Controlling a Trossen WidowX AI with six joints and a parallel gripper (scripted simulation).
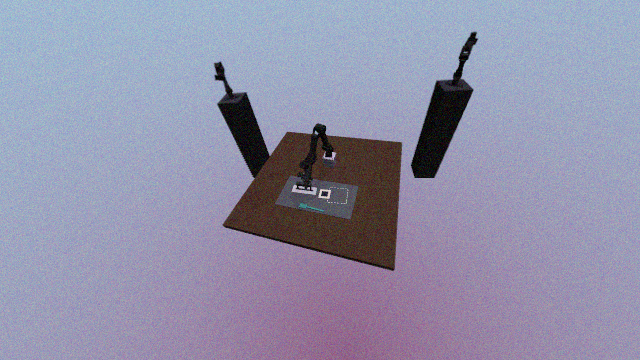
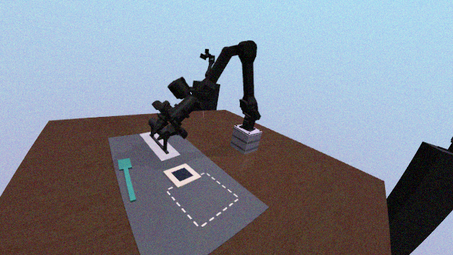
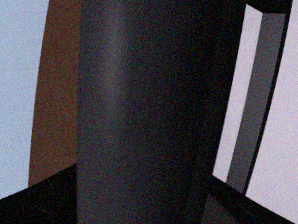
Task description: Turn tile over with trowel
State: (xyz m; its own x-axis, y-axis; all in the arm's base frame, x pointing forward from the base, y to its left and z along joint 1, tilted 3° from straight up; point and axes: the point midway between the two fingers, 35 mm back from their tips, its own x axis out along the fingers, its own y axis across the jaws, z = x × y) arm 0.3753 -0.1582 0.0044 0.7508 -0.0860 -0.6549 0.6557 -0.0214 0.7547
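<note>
The grey mat lies 10 mm behind my gripper tip, 80 mm to the left of it and 110 mm below it. The rest, counted from my gripper tip: teal trowel 120 mm ahead, 30 mm to the left, 90 mm below; then tile 20 mm behind, 150 mm to the left, 90 mm below.
</note>
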